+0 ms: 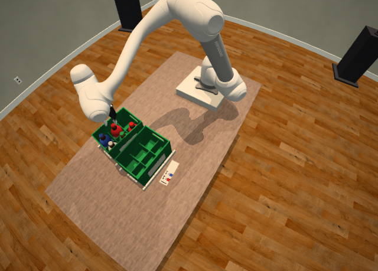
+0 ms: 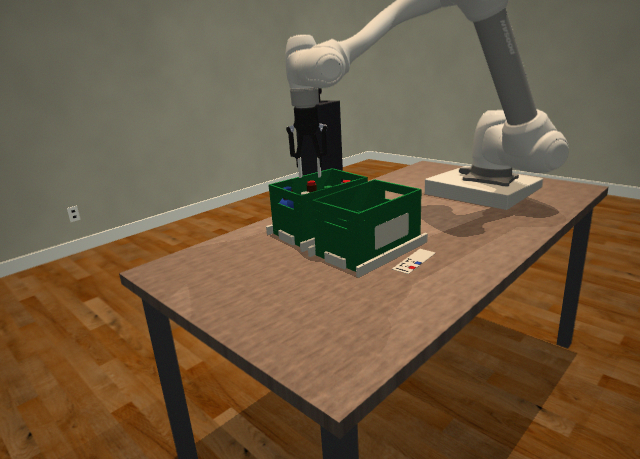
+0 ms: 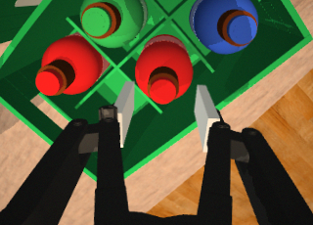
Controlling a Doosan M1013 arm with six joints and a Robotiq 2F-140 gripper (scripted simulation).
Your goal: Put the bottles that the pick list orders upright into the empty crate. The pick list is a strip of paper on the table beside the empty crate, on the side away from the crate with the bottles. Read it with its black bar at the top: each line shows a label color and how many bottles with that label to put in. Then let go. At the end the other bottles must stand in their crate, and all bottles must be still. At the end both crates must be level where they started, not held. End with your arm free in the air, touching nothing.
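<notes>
Now: hand 20 mm short of the green-label bottle, 90 mm to the right of it and 120 mm above it. The rest, counted from my hand: white-label bottle (110 mm ahead, 60 mm to the left, 120 mm below); then blue-label bottle (90 mm ahead, 30 mm to the right, 120 mm below); then pick list (90 mm ahead, 420 mm to the left, 210 mm below).
</notes>
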